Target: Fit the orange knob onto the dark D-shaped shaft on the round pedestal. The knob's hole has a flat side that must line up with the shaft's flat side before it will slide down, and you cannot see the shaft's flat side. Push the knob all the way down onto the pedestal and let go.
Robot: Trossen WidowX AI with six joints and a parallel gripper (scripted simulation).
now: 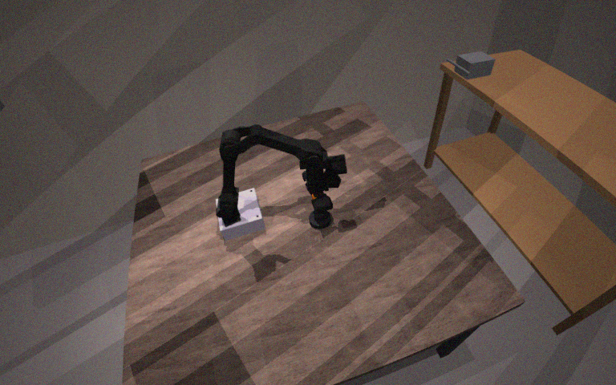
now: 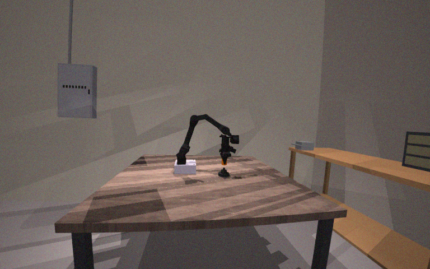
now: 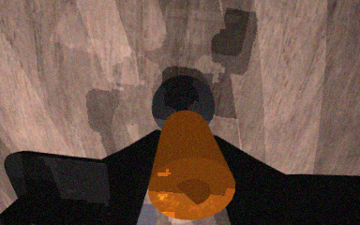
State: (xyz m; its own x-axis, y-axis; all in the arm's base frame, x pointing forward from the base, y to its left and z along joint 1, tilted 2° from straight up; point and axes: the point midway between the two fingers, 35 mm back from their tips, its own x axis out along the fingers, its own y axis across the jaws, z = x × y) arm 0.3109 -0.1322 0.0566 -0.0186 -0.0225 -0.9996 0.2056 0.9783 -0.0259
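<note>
Now: the round pedestal 6 cm below my gripper tip. Round my gripper tip: orange knob: 2 cm above.
</note>
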